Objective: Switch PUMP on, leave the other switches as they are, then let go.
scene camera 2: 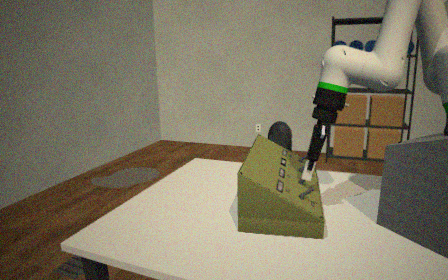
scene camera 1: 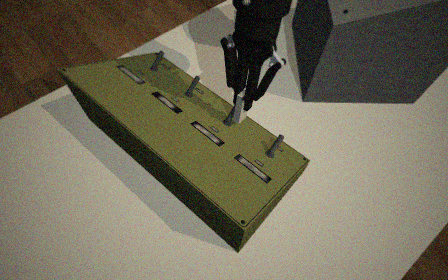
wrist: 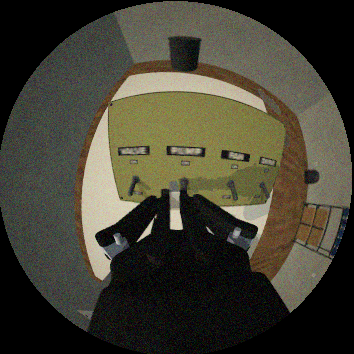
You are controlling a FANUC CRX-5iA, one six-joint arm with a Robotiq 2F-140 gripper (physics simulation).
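Places are measured from the arm's base along level axes (x back, y right, z up), in millimetres.
Pixels of known places: gripper, between the fingertips: [scene camera 2: 305, 179] [scene camera 1: 239, 118] [wrist: 172, 187].
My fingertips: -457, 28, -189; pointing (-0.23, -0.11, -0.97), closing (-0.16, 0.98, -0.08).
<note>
Behind a point stands the place of what it marks, as x, y, z.
A green sloped console [scene camera 1: 200, 165] @(-607, -16, -140) [scene camera 2: 275, 210] @(-529, -146, -226) [wrist: 190, 120] @(-595, 46, -149) stands on the table and carries a row of levers with blurred name plates. In the wrist view the PUMP plate [wrist: 185, 150] @(-538, 44, -178) is second from the left. The PUMP lever [scene camera 1: 228, 119] @(-471, 48, -199) [wrist: 184, 184] @(-467, 52, -195) is partly hidden by the fingertips, and which way it leans is hard to tell. The VALVE lever [scene camera 1: 275, 145] @(-450, -69, -190) [wrist: 133, 185] @(-448, -63, -192), FAN lever [scene camera 1: 192, 86] @(-471, 168, -191) [wrist: 233, 190] @(-467, 169, -188) and last lever [scene camera 1: 158, 60] @(-478, 286, -191) [wrist: 264, 190] @(-477, 285, -192) lean toward the low edge. My gripper [scene camera 1: 240, 109] @(-457, 28, -189) [scene camera 2: 307, 172] @(-457, 28, -189) [wrist: 172, 187] @(-457, 28, -189) is shut and empty, its tips low beside the PUMP lever; contact is unclear.
A large grey block [scene camera 1: 370, 60] @(-149, -83, -148) [scene camera 2: 415, 190] @(-154, -78, -157) stands beside the console, on the arm's side of the white table [scene camera 1: 350, 200] @(-372, -252, -307) [scene camera 2: 175, 210] @(-884, -76, -307). A dark bin [scene camera 2: 280, 134] [wrist: 184, 54] and a shelf rack [scene camera 2: 357, 21] stand beyond the table.
</note>
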